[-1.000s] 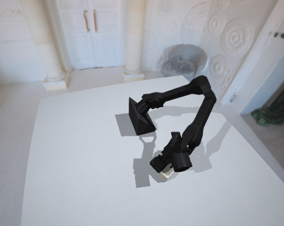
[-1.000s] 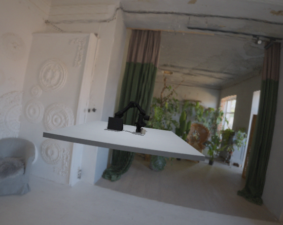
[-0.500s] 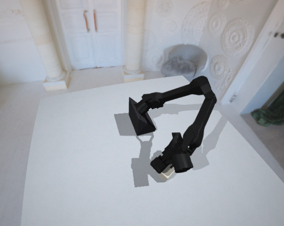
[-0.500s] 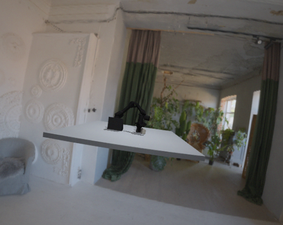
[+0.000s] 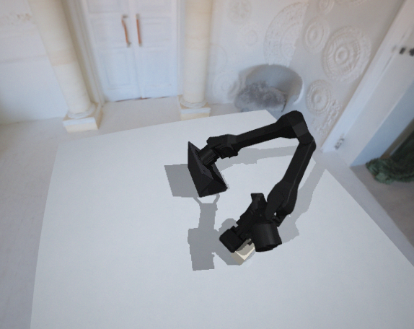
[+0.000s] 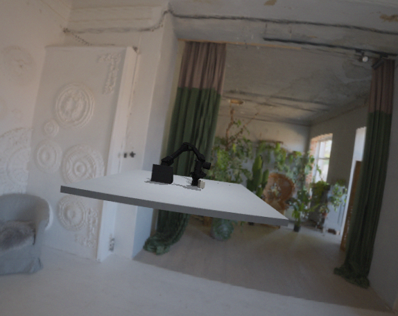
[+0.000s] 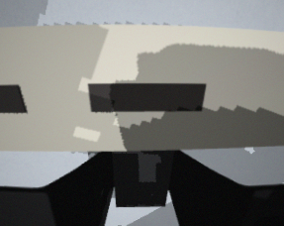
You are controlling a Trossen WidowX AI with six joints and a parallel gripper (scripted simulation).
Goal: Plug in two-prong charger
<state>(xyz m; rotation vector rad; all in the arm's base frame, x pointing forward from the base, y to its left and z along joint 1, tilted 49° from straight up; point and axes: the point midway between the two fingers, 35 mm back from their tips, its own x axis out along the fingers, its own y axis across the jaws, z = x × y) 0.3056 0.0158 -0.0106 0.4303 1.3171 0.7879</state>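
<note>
Right now my gripper tip is 2 cm short of the two-prong charger and 1 cm below it.
</note>
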